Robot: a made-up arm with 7 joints. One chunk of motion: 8 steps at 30 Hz.
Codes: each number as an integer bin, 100 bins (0 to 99) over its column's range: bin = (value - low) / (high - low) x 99, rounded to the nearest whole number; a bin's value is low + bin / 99 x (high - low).
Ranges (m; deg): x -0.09..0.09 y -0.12..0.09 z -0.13..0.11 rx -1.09..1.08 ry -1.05..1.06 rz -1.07..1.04
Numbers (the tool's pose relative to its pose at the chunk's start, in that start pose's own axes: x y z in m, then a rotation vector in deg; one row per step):
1: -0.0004 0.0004 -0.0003 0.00 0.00 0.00
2: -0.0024 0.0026 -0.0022 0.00 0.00 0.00
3: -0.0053 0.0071 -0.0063 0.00 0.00 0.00
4: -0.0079 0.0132 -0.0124 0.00 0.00 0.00
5: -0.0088 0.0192 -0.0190 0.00 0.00 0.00
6: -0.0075 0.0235 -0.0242 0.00 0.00 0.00
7: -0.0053 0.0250 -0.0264 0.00 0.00 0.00
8: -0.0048 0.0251 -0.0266 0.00 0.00 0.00
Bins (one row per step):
1: 49 57 54 50 49 50
2: 48 58 53 50 49 50
3: 47 60 51 50 49 50
4: 45 63 49 50 49 50
5: 45 66 46 50 49 50
6: 45 68 44 50 49 50
7: 47 68 43 50 49 50
8: 47 68 43 50 49 50

